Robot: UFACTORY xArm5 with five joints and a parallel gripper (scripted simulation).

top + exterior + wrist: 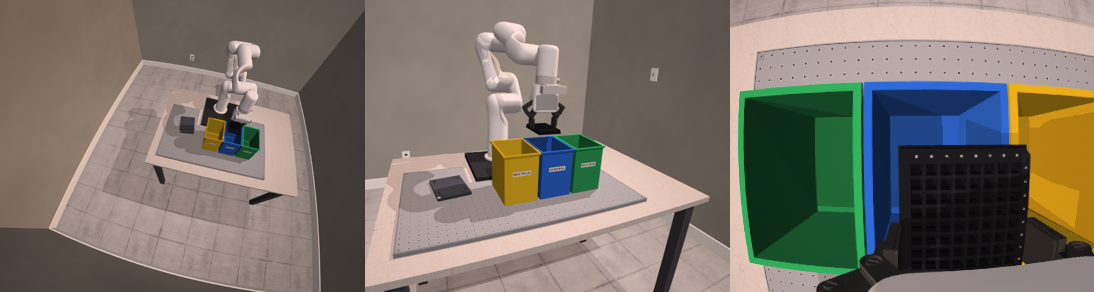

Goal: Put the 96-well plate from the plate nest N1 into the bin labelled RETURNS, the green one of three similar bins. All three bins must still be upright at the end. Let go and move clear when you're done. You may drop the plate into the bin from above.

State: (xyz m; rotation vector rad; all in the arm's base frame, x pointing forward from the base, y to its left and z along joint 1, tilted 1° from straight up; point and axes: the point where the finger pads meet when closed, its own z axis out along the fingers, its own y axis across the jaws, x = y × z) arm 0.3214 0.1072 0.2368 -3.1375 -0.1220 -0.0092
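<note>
The green returns bin is 15 cm below my hand, 14 cm to the left of it and 2 cm ahead of it. The rest, counted from my hand: blue general bin 15 cm below, 3 cm ahead, 1 cm to the left; then yellow recycle bin 15 cm below, 12 cm to the right, 4 cm ahead; then black 96-well plate 1 cm below.
</note>
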